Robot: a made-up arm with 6 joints. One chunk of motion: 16 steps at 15 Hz.
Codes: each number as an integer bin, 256 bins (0 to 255) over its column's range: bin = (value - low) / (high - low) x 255, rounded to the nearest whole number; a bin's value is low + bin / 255 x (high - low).
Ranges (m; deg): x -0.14..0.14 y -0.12..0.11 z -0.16..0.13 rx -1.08..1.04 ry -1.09..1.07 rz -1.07..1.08
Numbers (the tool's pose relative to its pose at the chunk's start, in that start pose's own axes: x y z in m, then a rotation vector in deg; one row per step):
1: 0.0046 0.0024 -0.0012 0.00 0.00 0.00
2: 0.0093 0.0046 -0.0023 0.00 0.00 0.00
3: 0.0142 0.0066 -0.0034 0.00 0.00 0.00
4: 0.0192 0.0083 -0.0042 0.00 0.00 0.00
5: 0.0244 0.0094 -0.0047 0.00 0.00 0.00
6: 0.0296 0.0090 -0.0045 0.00 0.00 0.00
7: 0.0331 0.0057 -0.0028 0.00 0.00 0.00
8: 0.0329 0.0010 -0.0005 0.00 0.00 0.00
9: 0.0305 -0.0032 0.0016 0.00 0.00 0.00
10: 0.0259 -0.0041 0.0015 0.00 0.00 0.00
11: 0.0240 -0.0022 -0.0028 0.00 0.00 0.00
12: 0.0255 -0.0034 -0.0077 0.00 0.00 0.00
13: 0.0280 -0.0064 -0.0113 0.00 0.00 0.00
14: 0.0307 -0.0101 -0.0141 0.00 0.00 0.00
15: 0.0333 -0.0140 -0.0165 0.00 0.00 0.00
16: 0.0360 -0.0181 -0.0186 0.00 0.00 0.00
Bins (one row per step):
1: 132 136 140 130 129 127
2: 136 138 139 130 129 127
3: 140 140 138 130 129 127
4: 145 142 137 130 129 127
5: 150 143 137 130 129 127
6: 154 143 137 130 129 127
7: 158 139 138 130 129 127
8: 157 134 140 130 129 127
9: 155 129 142 130 129 127
10: 151 128 142 130 129 127
11: 149 131 138 130 129 127
12: 151 129 134 130 129 127
13: 153 126 131 130 129 127
14: 155 122 128 130 129 127
15: 158 118 126 130 129 127
16: 160 113 124 130 129 127

